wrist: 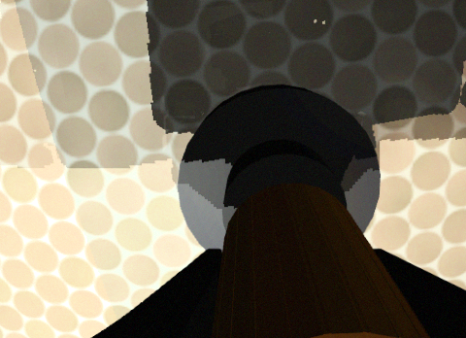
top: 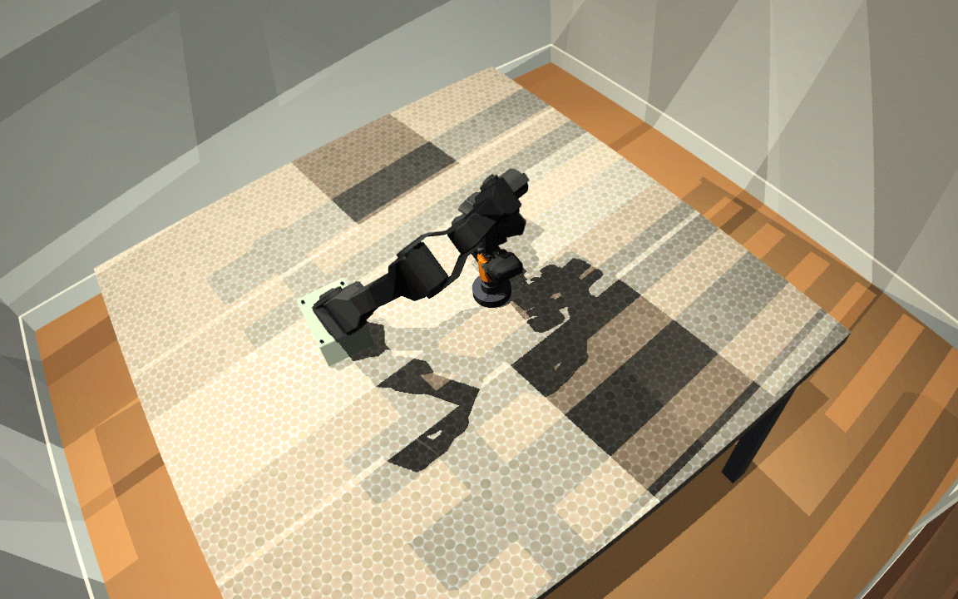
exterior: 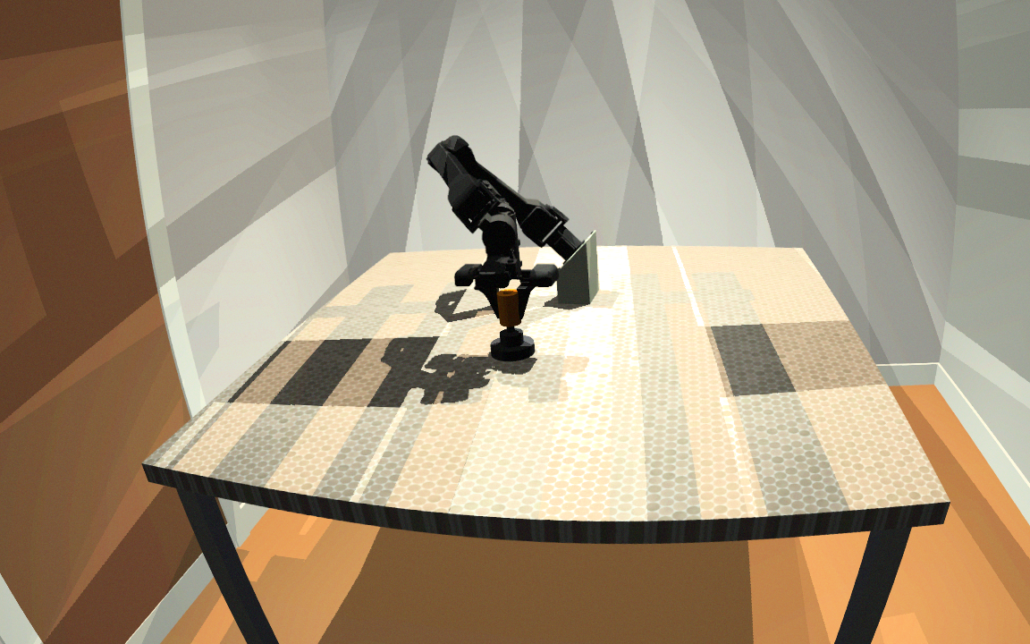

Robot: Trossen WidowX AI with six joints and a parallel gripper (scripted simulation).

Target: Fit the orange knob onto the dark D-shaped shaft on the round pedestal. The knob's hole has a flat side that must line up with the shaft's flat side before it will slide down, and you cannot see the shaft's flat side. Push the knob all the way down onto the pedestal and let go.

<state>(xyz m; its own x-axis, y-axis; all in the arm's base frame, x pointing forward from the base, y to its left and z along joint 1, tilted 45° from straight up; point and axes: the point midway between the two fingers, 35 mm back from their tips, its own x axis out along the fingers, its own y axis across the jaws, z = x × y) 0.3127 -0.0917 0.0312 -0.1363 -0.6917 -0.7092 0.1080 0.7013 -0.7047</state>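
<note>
Right now the orange knob is 20 mm above my gripper tip. Also, from my gripper tip: dark round pedestal: 40 mm below.
</note>
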